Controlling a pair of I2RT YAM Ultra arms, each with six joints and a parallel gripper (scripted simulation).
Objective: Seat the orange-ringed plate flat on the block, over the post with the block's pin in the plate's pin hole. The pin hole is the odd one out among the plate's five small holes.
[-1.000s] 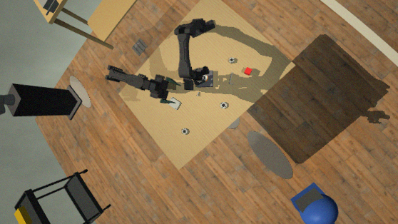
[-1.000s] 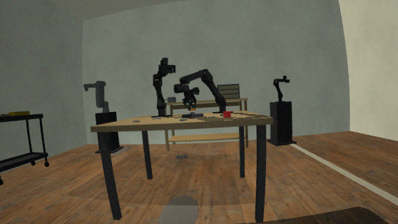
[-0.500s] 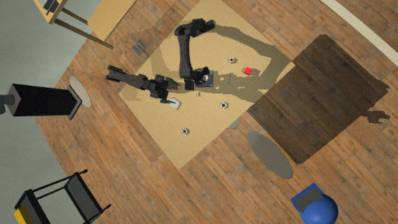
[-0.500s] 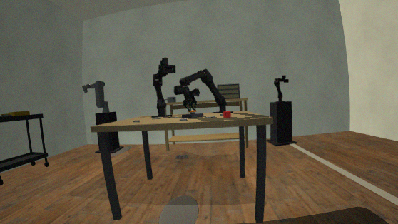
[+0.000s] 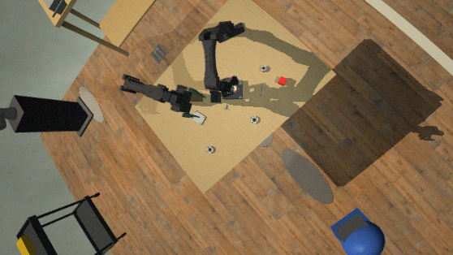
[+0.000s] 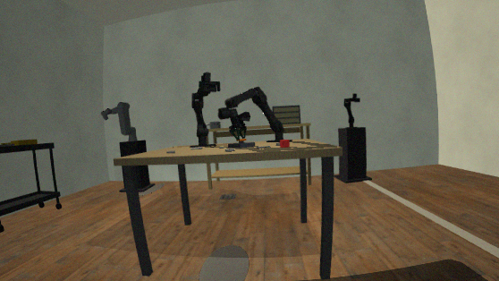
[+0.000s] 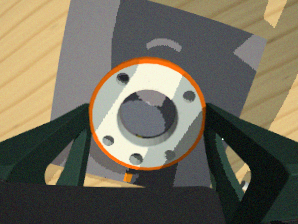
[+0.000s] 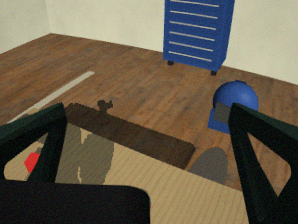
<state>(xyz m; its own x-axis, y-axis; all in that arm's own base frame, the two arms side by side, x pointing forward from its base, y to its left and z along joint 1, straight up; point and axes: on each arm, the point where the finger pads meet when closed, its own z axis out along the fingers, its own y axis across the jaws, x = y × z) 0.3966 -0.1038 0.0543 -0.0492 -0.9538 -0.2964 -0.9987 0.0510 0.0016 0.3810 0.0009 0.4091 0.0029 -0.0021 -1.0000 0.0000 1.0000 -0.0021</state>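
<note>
Now: the grey block 2 cm behind my left hand, 2 cm to the right of it and 3 cm below it. The rest, counted from my left hand: flat piece 7 cm behind, 32 cm to the right, 5 cm below; red cube 21 cm ahead, 25 cm to the left, 3 cm below.
</note>
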